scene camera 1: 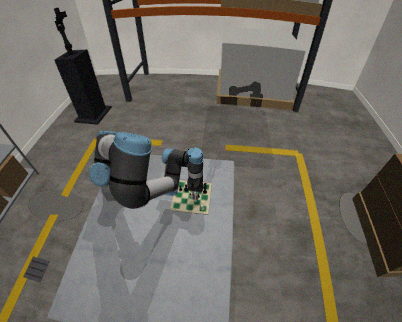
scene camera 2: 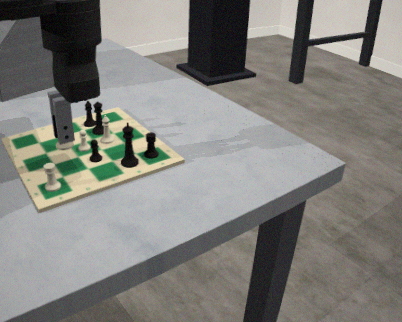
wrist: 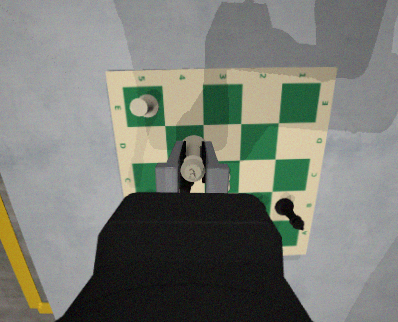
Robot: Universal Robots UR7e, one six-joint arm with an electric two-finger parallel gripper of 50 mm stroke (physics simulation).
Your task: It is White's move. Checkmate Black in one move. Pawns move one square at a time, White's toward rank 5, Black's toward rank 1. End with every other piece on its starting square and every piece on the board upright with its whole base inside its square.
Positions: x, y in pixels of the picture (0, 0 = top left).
chessboard: scene camera 1; scene camera 2; wrist 269, 125
same spot on chessboard: (scene camera 2: 79, 177) = (scene camera 1: 202, 202)
